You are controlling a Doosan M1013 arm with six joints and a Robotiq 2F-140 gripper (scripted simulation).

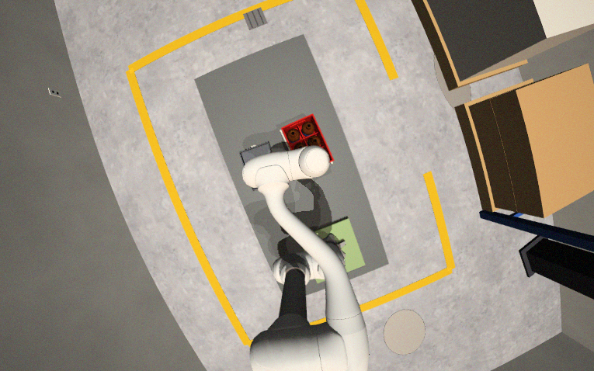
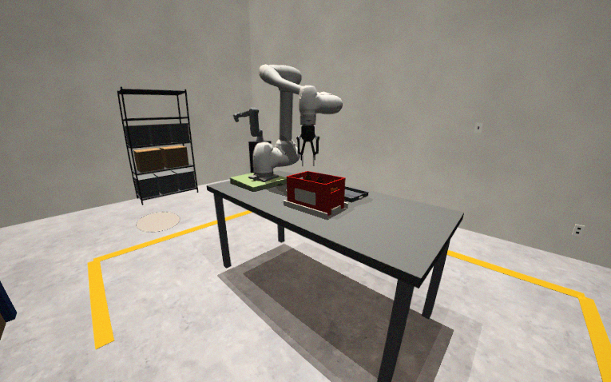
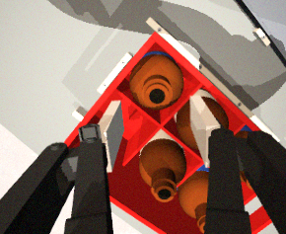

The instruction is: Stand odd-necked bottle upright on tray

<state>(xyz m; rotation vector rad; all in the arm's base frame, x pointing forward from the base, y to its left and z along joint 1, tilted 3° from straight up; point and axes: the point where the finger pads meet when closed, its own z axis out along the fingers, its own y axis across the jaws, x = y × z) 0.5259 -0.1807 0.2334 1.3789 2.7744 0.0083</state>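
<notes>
My hand is 80 mm short of the red crate, 60 mm to the left of it and 170 mm above it. From my hand the other things lie so: dark grey tray (140 mm ahead, 240 mm to the left, 240 mm below).
</notes>
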